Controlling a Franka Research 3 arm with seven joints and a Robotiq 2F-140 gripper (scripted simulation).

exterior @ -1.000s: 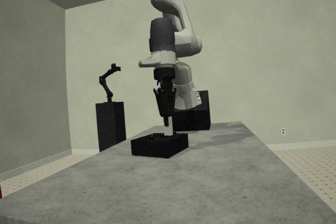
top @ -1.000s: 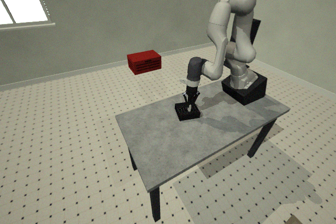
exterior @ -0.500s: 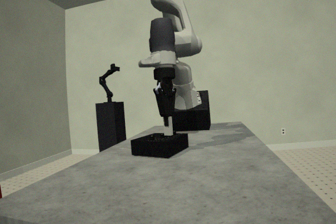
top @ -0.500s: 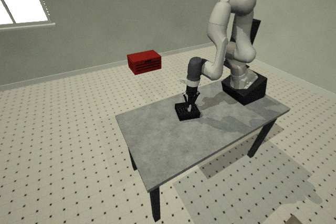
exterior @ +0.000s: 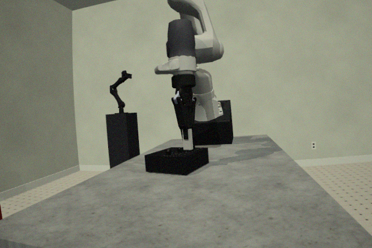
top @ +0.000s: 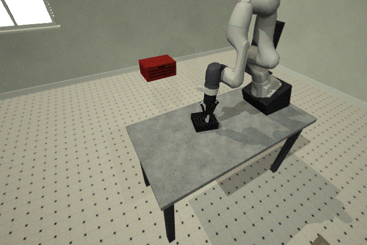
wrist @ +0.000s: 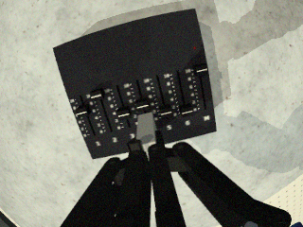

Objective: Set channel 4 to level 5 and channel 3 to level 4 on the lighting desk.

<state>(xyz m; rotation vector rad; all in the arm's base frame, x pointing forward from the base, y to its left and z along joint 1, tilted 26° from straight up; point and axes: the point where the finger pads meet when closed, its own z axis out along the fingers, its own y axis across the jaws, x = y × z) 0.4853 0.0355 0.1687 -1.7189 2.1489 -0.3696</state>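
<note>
My gripper is now 10 mm past the fader cap, 20 mm to the left of it and 30 mm above it. From my hand the other things lie so: fader 20 mm ahead, 20 mm to the right, 30 mm below.
</note>
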